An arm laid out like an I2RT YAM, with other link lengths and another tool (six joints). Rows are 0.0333 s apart.
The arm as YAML. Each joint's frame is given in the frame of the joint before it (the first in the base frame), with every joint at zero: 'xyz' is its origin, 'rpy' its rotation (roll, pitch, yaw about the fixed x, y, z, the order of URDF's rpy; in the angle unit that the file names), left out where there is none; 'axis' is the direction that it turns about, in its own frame. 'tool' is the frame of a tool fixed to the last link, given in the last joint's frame.
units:
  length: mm
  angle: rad
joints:
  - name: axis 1
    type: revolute
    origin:
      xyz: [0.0, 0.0, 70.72]
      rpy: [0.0, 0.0, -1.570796]
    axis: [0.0, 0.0, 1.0]
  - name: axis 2
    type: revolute
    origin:
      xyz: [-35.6, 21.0, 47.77]
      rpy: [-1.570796, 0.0, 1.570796]
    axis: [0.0, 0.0, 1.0]
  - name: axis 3
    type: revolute
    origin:
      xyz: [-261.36, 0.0, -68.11]
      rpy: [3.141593, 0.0, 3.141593]
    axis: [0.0, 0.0, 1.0]
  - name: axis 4
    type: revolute
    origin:
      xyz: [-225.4, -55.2, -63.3]
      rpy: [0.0, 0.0, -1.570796]
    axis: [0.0, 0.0, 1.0]
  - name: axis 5
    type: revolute
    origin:
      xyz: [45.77, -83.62, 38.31]
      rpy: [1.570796, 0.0, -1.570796]
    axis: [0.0, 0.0, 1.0]
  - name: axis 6
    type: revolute
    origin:
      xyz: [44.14, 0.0, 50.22]
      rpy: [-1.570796, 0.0, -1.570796]
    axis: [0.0, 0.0, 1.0]
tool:
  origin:
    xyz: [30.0, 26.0, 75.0]
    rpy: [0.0, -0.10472, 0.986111]
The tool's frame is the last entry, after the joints.
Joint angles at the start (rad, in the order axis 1, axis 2, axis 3, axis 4, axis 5, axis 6):
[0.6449, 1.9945, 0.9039, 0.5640, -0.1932, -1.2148]
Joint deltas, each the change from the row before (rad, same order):
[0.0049, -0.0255, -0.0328, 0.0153, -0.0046, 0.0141]
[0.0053, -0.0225, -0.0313, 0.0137, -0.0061, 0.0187]
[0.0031, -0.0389, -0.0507, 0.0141, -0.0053, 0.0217]
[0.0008, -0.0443, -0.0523, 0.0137, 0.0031, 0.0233]
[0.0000, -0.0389, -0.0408, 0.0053, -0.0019, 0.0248]
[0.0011, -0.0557, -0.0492, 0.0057, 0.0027, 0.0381]
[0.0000, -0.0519, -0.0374, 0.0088, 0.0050, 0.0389]
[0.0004, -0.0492, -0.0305, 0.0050, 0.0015, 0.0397]
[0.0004, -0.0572, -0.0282, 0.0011, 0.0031, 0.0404]
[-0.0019, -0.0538, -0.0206, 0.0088, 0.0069, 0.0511]
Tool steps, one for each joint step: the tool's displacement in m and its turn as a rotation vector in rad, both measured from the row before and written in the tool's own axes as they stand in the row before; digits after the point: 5 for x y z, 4 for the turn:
[0.00352, 0.00052, -0.00724, -0.0080, 0.0070, 0.0110]
[0.00405, -0.00022, -0.00676, -0.0048, 0.0096, 0.0157]
[0.00386, -0.00209, -0.01126, -0.0013, 0.0075, 0.0200]
[0.00191, -0.00156, -0.01177, -0.0027, -0.0033, 0.0222]
[0.00177, -0.00078, -0.01009, -0.0010, 0.0014, 0.0243]
[0.00186, 0.00157, -0.01307, -0.0079, -0.0030, 0.0361]
[0.00064, 0.00501, -0.01098, -0.0187, -0.0066, 0.0364]
[0.00113, 0.00584, -0.01003, -0.0194, -0.0018, 0.0371]
[0.00116, 0.00812, -0.01085, -0.0258, -0.0024, 0.0372]
[0.00020, 0.01177, -0.00935, -0.0370, -0.0063, 0.0479]

